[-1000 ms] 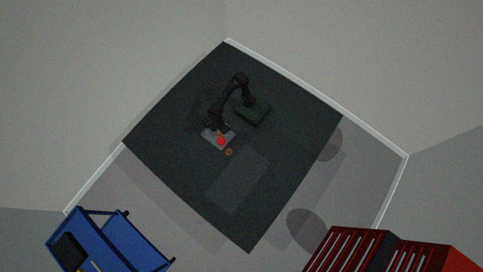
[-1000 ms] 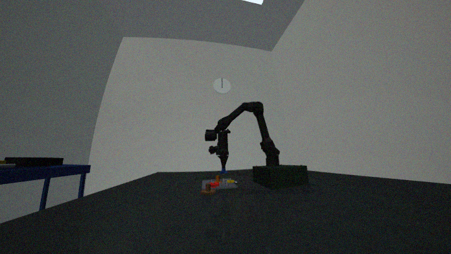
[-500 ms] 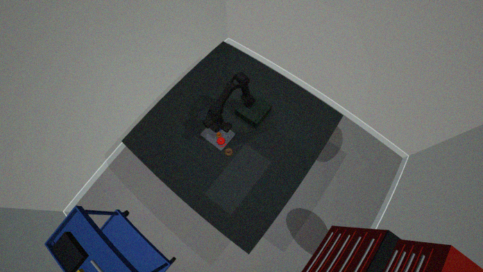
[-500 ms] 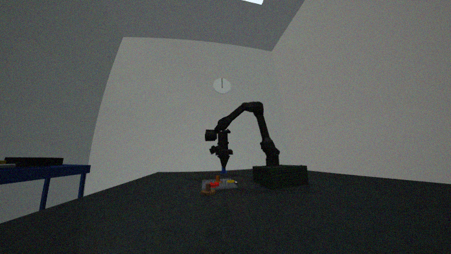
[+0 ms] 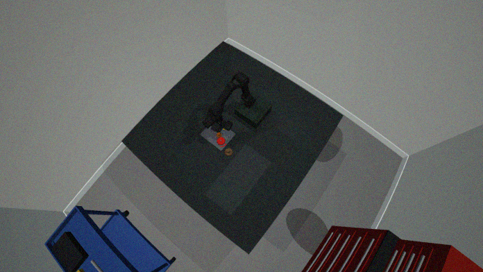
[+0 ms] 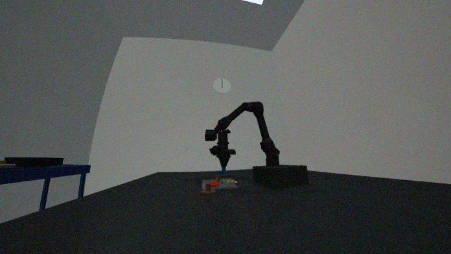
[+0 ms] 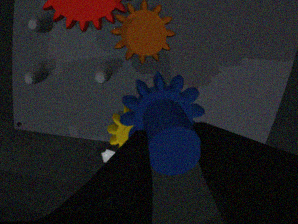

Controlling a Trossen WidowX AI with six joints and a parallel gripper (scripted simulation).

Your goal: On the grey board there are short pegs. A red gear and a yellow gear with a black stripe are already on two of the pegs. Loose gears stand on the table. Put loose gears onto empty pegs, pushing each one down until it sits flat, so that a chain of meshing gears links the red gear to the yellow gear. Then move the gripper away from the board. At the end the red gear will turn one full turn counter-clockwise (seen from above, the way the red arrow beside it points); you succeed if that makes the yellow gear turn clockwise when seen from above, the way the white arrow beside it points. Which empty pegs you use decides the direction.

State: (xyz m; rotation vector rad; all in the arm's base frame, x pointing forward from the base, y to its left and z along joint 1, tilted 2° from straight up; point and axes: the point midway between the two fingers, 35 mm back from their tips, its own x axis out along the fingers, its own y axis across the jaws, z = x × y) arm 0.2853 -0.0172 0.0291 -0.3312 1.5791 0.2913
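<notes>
Right now the orange gear is 60 mm below my gripper tip, 30 mm ahead of it and 20 mm to the left of it. Also, from my gripper tip: blue gear (10 mm below); then grey board (80 mm below, 30 mm ahead); then yellow gear (70 mm below, 40 mm behind).
</notes>
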